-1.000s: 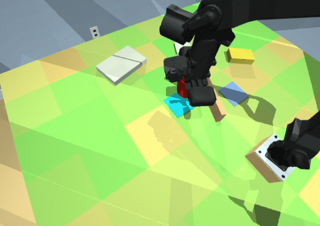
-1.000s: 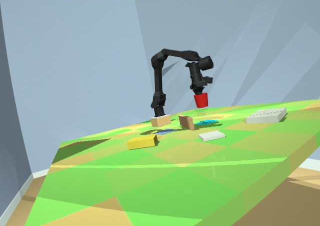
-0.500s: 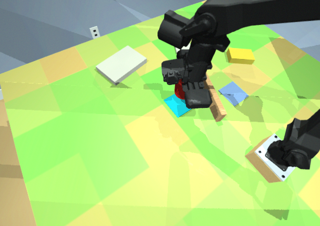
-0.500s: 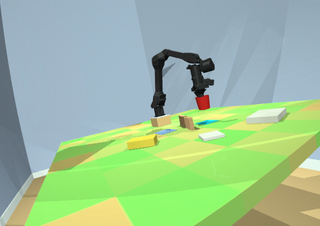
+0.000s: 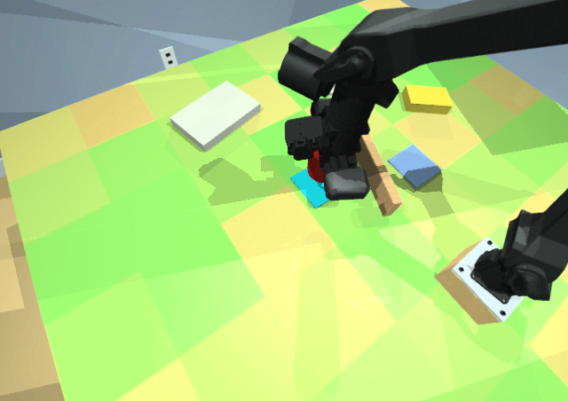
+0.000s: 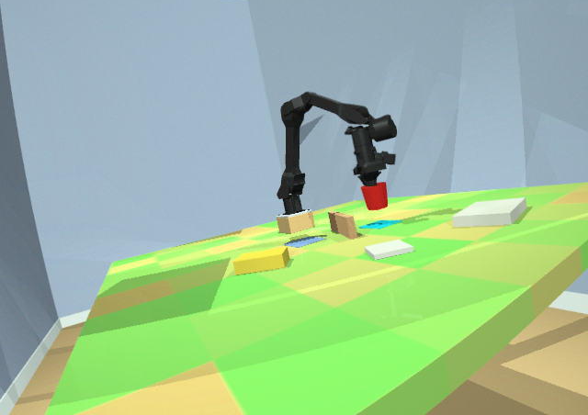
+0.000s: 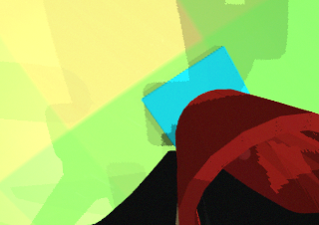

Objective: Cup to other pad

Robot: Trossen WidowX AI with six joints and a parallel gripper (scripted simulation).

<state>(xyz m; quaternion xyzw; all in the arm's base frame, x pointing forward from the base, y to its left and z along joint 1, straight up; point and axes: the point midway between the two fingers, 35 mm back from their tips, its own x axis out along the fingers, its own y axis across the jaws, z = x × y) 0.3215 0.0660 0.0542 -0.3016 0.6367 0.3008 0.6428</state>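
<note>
My gripper tip is 20 mm short of the cyan pad, 20 mm to the left of it and 90 mm above it. Round my gripper tip: red cup 20 mm ahead, 20 mm to the right; brown wooden block 40 mm behind, 120 mm to the right, 60 mm below; light blue pad 100 mm behind, 220 mm to the right, 90 mm below.
</note>
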